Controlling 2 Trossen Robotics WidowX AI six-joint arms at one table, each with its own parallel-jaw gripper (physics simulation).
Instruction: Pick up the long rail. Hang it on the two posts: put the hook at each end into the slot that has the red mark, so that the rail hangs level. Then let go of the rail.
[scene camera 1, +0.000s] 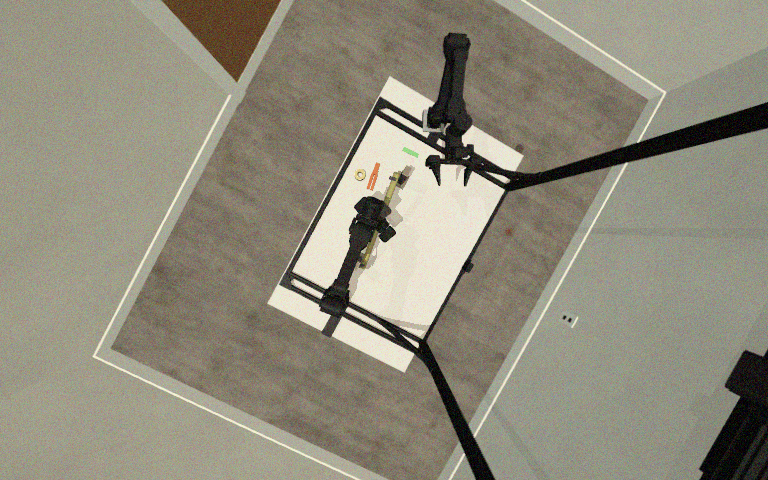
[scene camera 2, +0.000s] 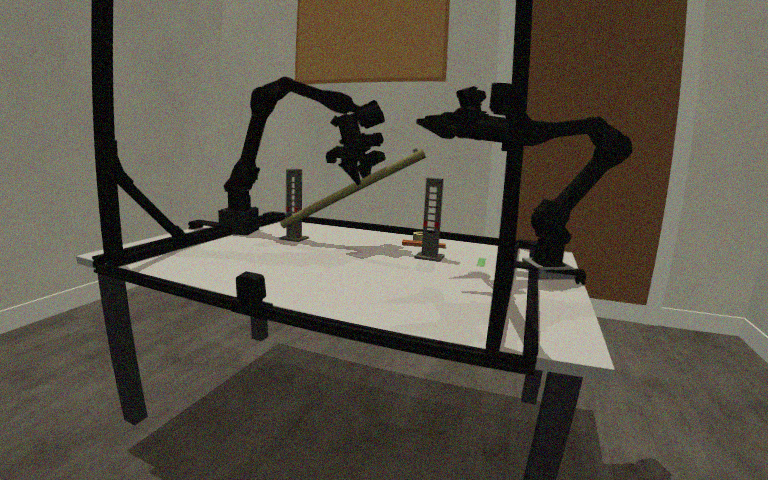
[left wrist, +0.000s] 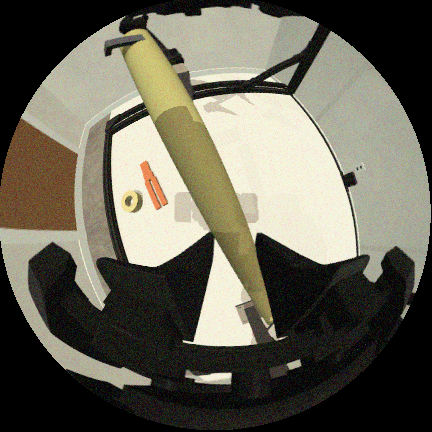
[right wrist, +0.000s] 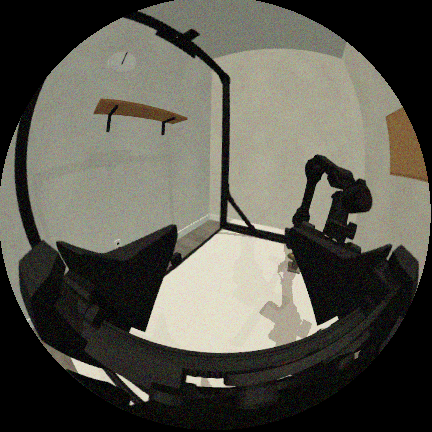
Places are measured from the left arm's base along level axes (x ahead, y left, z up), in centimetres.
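Where they show: left gripper, fingertip midpoint: (scene camera 2: 363, 184) (left wrist: 234, 237); right gripper, fingertip midpoint: (scene camera 1: 452, 186) (scene camera 2: 420, 119) (right wrist: 235, 231); left arm's base, link origin: (scene camera 2: 238, 208); right arm's base, link origin: (scene camera 1: 433, 120) (scene camera 2: 548, 263).
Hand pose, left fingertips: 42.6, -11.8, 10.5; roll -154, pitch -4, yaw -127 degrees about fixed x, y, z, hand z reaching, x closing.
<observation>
Things, the pixels of their top centre, and the offset from my left fingertips, as dx, dy, dz. "spot": a spot on its surface instead. Level surfaces: height alone.
- left post, top centre: (scene camera 2: 294, 169) -21.8, +6.1, +3.3
- right post, top centre: (left wrist: 174, 68) (scene camera 2: 434, 178) (scene camera 1: 406, 171) +19.3, -5.9, +3.3
- orange forked piece, top centre: (left wrist: 149, 181) (scene camera 2: 424, 242) (scene camera 1: 373, 176) +18.0, +7.0, -16.9
- yellow ring, top centre: (left wrist: 128, 200) (scene camera 2: 421, 233) (scene camera 1: 359, 174) +17.1, +13.5, -15.6
- green patch, surface spot: (scene camera 2: 481, 262) (scene camera 1: 411, 152) spot: +33.1, -8.3, -18.0
- table, surface height: dz -18.1
The long olive-yellow rail (scene camera 1: 390, 191) (scene camera 2: 328, 201) (left wrist: 200, 160) is held in the air, steeply tilted: in scene camera 2 its right end is high and its left end low. My left gripper (scene camera 2: 359, 182) (left wrist: 234, 237) is shut on it near its middle. A dark hook (left wrist: 124, 43) shows at its far end in the left wrist view. Two dark slotted posts stand on the table, the left post (scene camera 2: 293, 189) behind the rail's low end and the right post (scene camera 2: 432, 203) below its high end; each has a red mark low down. My right gripper (scene camera 1: 451, 183) (right wrist: 235, 231) is open and empty, high at the right.
Behind the right post lie an orange forked piece (scene camera 1: 373, 176) (left wrist: 154, 186) and a yellow ring (scene camera 1: 355, 174) (left wrist: 125, 201). A green patch (scene camera 1: 410, 152) (scene camera 2: 481, 262) is on the table (scene camera 1: 441, 237) right of that post. Black frame bars (scene camera 2: 509, 226) rise around the table.
</observation>
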